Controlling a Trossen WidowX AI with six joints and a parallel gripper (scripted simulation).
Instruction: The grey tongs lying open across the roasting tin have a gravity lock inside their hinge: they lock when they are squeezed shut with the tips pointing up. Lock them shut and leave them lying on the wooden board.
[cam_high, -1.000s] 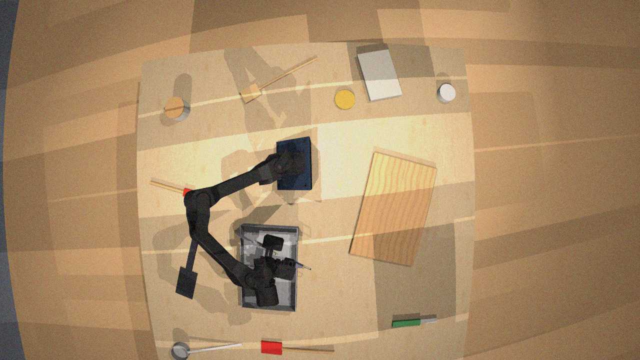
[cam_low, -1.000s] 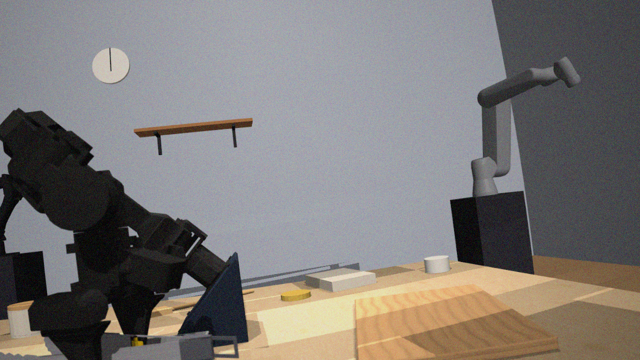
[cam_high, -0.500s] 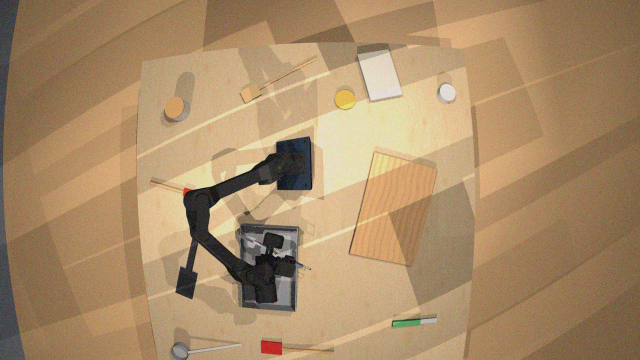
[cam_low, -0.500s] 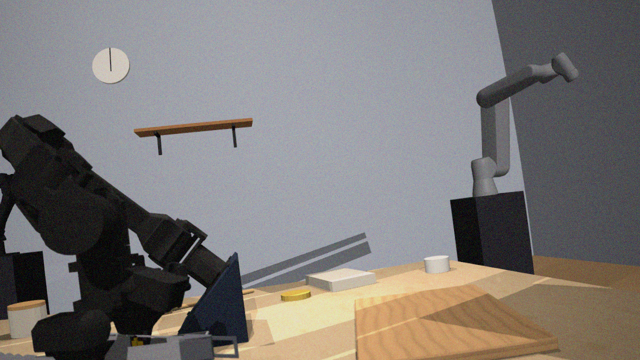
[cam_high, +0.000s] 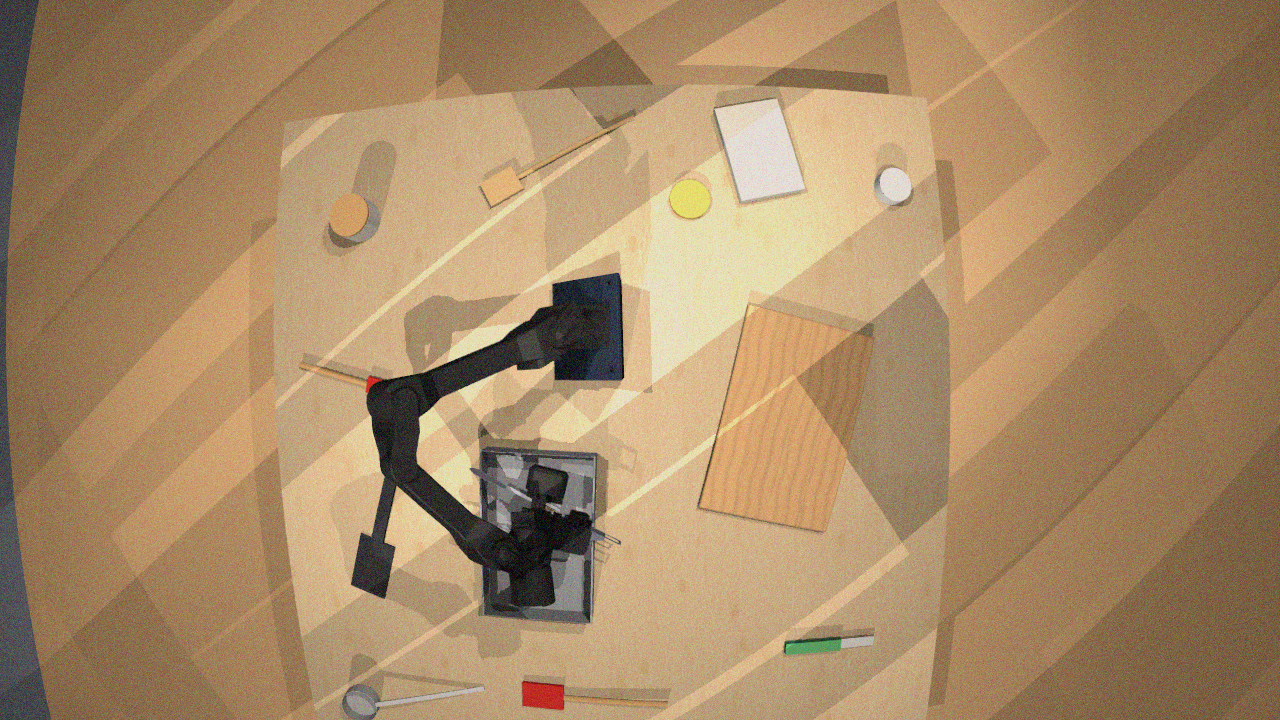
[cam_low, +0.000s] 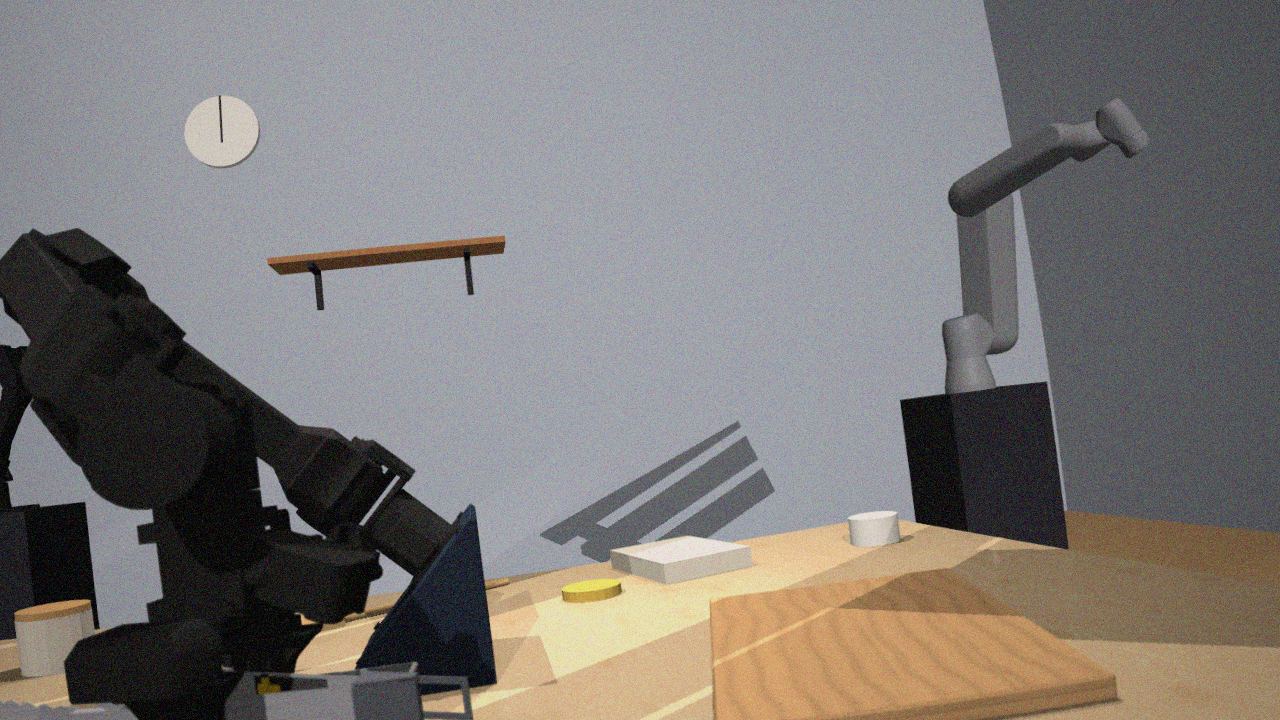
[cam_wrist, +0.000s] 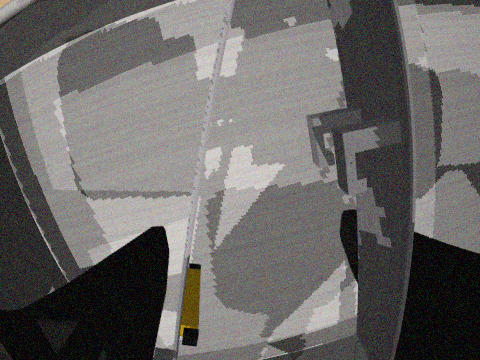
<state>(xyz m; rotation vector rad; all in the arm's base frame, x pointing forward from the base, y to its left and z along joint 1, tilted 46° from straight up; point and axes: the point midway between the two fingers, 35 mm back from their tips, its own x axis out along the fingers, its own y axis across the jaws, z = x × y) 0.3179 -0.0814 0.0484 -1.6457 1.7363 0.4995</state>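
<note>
Now: the yellow marker 4 cm above my gripper tip, 1 cm to the left of it and 1 cm behind it. Also, from my gripper tip: black spatula (33 cm to the right, 6 cm ahead, 3 cm below); red spatula (39 cm ahead, 5 cm to the left, 2 cm below); roasting tin (4 cm ahead, 1 cm to the right).
</note>
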